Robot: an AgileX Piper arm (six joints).
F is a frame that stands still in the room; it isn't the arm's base.
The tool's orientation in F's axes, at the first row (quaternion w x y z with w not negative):
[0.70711, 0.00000, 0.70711, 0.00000]
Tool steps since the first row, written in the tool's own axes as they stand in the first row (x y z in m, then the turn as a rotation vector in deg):
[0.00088, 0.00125, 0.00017, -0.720, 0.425, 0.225]
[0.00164, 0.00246, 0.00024, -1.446, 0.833, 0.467]
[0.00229, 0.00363, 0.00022, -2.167, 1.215, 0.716]
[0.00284, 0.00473, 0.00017, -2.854, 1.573, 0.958]
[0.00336, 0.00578, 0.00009, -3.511, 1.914, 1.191]
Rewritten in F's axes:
[0.00017, 0.00125, -0.00088, 0.225, 0.425, 0.720]
[0.00024, 0.00246, -0.00164, 0.467, 0.833, 1.446]
[0.00022, 0.00363, -0.00229, 0.716, 1.215, 2.167]
[0.00017, 0.00473, -0.00284, 0.958, 1.573, 2.854]
[0.00009, 0.00578, -0.00336, 1.191, 1.914, 3.511]

